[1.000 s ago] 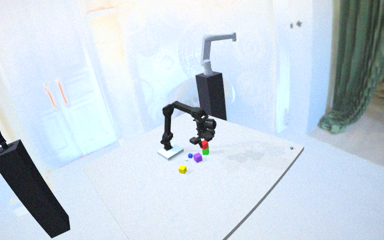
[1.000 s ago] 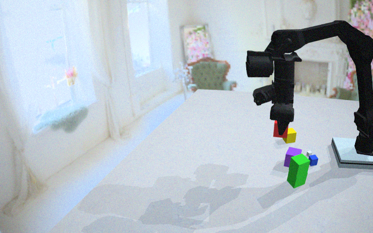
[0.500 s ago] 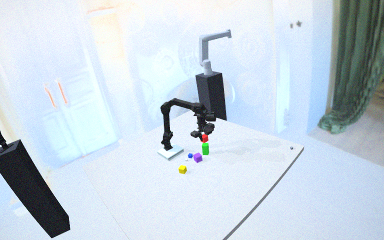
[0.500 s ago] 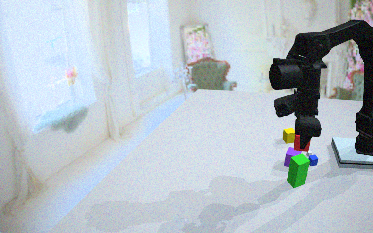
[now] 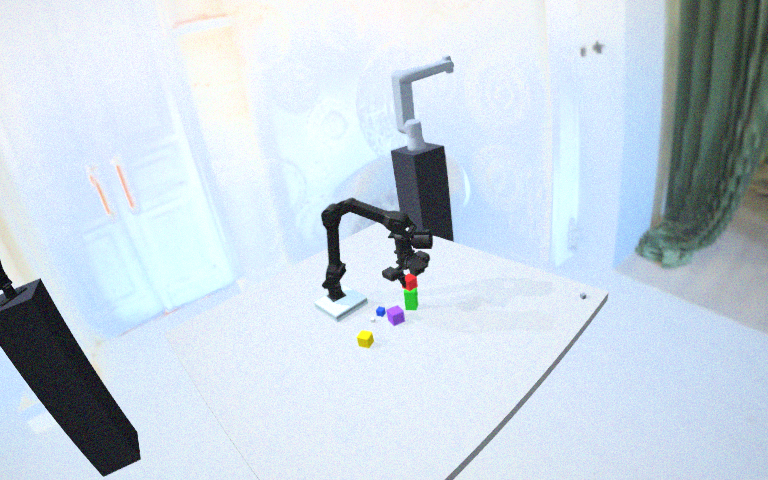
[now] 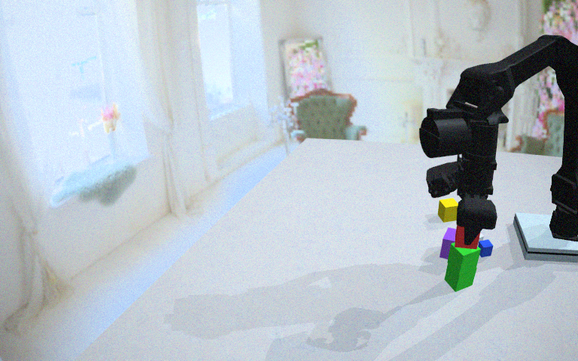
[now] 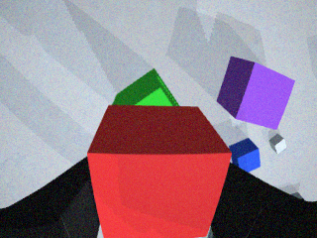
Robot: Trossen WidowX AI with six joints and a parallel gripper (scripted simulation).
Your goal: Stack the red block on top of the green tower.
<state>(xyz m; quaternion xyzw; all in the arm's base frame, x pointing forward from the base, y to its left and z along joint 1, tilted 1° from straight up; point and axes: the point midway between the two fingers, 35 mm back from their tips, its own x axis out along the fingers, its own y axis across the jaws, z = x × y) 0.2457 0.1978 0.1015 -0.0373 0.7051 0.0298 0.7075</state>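
Right now the purple block is 90 mm to the right of my gripper tip, 80 mm below it and 20 mm ahead of it. Round my gripper tip: red block 10 mm above; then tiny white cube 160 mm to the right, 90 mm below, 30 mm behind; then small blue block 110 mm to the right, 90 mm below, 50 mm behind.
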